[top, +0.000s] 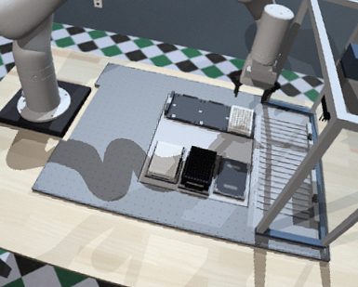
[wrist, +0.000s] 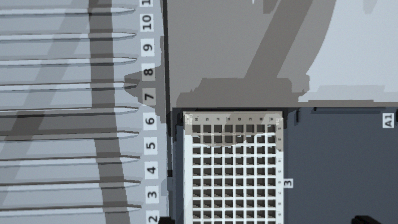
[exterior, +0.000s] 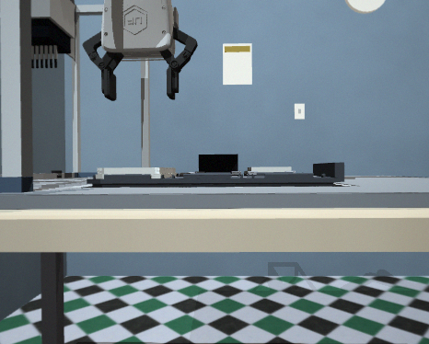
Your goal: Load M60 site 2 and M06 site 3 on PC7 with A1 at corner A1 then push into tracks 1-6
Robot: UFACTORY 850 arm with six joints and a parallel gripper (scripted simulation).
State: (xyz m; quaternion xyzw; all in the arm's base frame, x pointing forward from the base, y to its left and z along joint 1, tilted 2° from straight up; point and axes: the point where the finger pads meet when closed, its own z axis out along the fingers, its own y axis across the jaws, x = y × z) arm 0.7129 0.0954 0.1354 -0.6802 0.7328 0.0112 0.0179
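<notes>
Now: the nest S1 23 cm behind my hand, 24 cm to the right of it and 13 cm below it. Round my hand: carrier PC7 (11 cm behind, 1 cm to the left, 12 cm below); nest S3 (2 cm behind, 25 cm to the right, 13 cm below); plate (12 cm below).
</notes>
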